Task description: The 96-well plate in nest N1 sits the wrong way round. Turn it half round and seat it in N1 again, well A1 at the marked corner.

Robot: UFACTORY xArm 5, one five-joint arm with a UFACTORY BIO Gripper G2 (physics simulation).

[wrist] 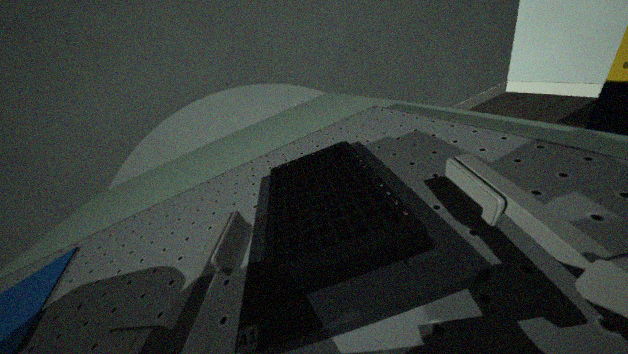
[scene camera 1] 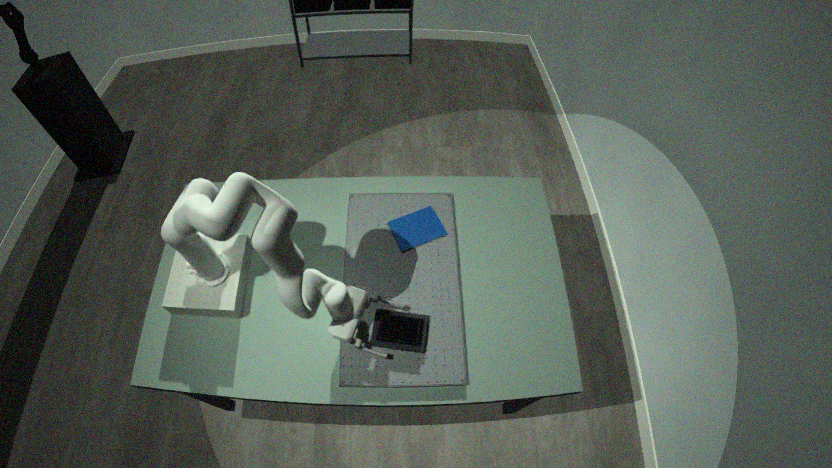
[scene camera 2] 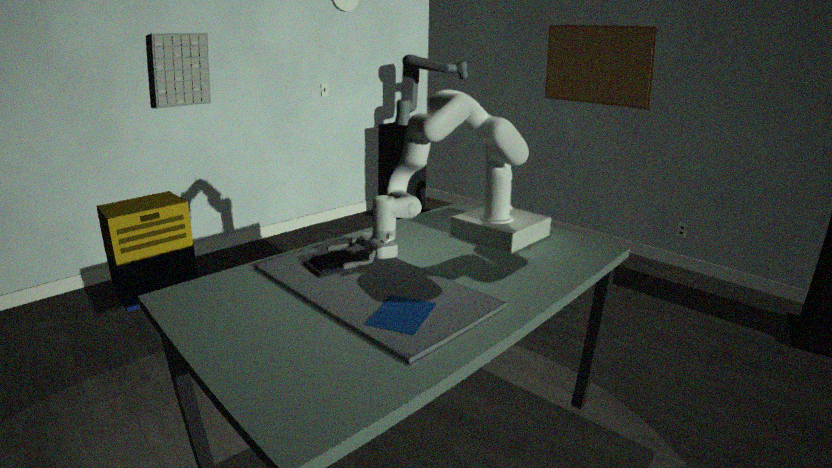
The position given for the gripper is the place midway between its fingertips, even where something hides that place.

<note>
In view: the gripper (scene camera 1: 396, 331), a black 96-well plate (scene camera 1: 392, 328), a flat blue rectangle (scene camera 2: 400, 314) and a nest N1 (wrist: 391, 290).
The black 96-well plate shows as well in the wrist view (wrist: 330, 218). The gripper shows as well in the wrist view (wrist: 335, 195) and in scene camera 2 (scene camera 2: 334, 257). The flat blue rectangle also shows in scene camera 1 (scene camera 1: 419, 227).
</note>
